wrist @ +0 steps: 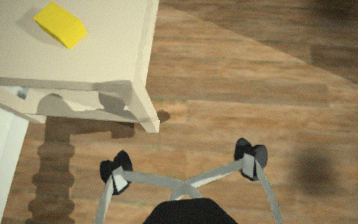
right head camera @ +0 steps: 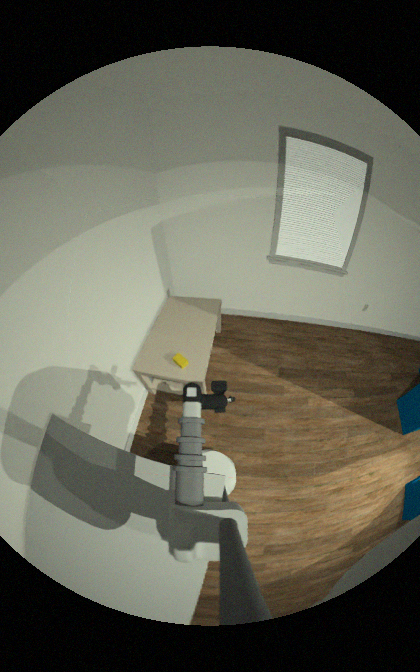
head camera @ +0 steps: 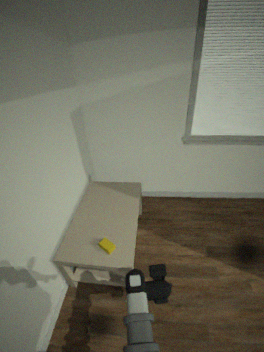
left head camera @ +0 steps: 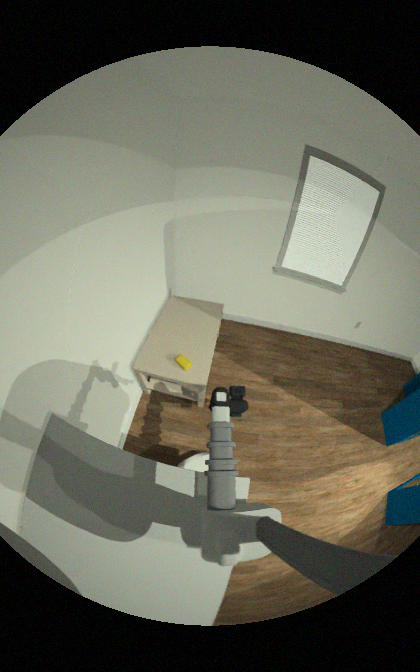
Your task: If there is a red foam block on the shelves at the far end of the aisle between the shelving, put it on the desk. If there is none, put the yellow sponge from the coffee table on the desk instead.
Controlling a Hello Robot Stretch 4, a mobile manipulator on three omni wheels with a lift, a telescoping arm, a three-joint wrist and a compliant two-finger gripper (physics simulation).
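Places are measured from the robot's base along level axes (x right, y ahead, z up), in millimetres.
Pixels of known places: gripper, fingertip midpoint: [wrist: 183, 157].
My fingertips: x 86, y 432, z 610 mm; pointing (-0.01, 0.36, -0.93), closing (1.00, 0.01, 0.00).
Note:
For each thing: its top centre in the pictures, then the offset to it from my fingertips. "spot": a spot on its surface instead. Level surfaces: height alone.
- yellow sponge, middle of its top: [wrist: 55, 18] [head camera: 106, 244] dx -266, dy +360, dz -143 mm
- beige coffee table, its level: dz -188 mm
- window, surface spot: [head camera: 227, 75] spot: dx +844, dy +1235, dz +763 mm
A yellow sponge [head camera: 107, 245] [left head camera: 183, 362] [right head camera: 180, 360] [wrist: 60, 25] lies on the near part of the beige coffee table [head camera: 107, 205] [left head camera: 190, 325] [right head camera: 190, 325] [wrist: 100, 55], which stands in the corner against the left wall. My gripper [wrist: 183, 157] points down over the wood floor, off the near right end of the table. Its two fingertips stand wide apart with floor showing between them. In the wrist view the sponge is at the upper left, beyond the left fingertip. In the head views the wrist hides the fingertips. No red foam block or shelves can be made out.
A large pale surface [left head camera: 135, 565] [right head camera: 125, 565] stretches along the lower left, beside and under my arm. Blue objects [left head camera: 400, 417] [right head camera: 412, 410] stand at the right edge. A window [head camera: 227, 75] [left head camera: 325, 220] [right head camera: 320, 200] is in the far wall.

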